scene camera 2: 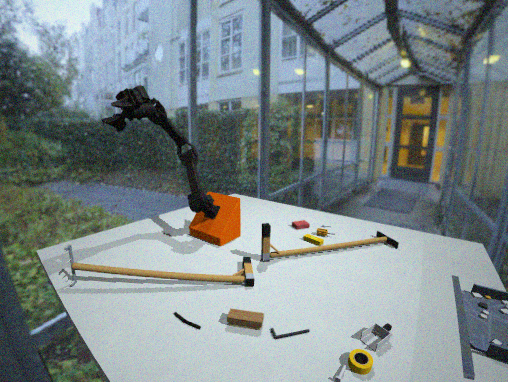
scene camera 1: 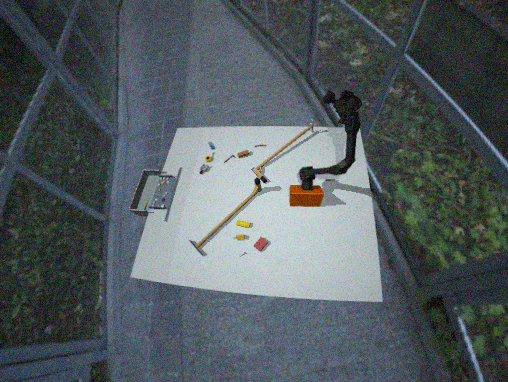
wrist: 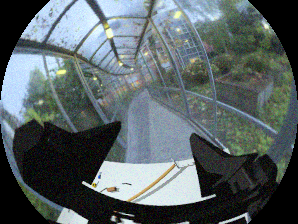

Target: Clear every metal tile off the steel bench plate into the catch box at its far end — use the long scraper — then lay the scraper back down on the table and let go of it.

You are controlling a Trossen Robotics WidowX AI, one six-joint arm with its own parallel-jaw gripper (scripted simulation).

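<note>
Visible: a long scraper [scene camera 2: 266,227]; in the wrist view the scraper is out of frame. My gripper [scene camera 2: 106,112] [wrist: 157,131] holds nothing and is open.
</note>
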